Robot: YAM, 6 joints.
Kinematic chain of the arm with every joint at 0, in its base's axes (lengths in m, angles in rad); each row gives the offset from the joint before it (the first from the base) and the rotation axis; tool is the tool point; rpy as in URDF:
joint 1: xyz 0 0 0.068 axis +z
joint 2: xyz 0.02 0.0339 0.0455 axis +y
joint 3: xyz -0.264 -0.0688 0 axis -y
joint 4: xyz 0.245 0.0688 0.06 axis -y
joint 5: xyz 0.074 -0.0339 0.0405 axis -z
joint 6: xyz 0.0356 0 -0.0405 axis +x
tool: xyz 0 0 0 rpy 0 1.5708 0
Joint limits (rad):
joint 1: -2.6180..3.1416
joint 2: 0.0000..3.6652
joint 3: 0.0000..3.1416
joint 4: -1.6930..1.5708
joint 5: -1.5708..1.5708
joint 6: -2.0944..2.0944
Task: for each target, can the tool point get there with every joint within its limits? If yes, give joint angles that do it. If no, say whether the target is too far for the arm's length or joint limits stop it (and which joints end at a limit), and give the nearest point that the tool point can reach.
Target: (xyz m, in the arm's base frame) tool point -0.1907 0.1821 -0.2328
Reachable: yes | joints 2.2719 3.2125 1.1353 0.9987 -0.9195 1.0459
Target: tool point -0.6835 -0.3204 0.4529
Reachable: no: too far | nearest point -0.5130 -0.2845 0.3761 | short by 0.190 m
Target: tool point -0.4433 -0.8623 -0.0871
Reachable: no: too far | nearest point -0.2891 -0.5624 -0.0159 | short by 0.345 m
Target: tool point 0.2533 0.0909 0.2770
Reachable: yes | joints 0.3973 1.1794 0.6876 0.3243 0.4092 -0.6010
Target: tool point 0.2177 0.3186 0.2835
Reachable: yes | joints 1.0059 1.8615 1.6889 -1.0319 0.3823 0.6927
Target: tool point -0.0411 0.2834 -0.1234
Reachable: yes | joints 1.7009 2.7442 1.2248 -0.5221 -0.1119 -0.4200
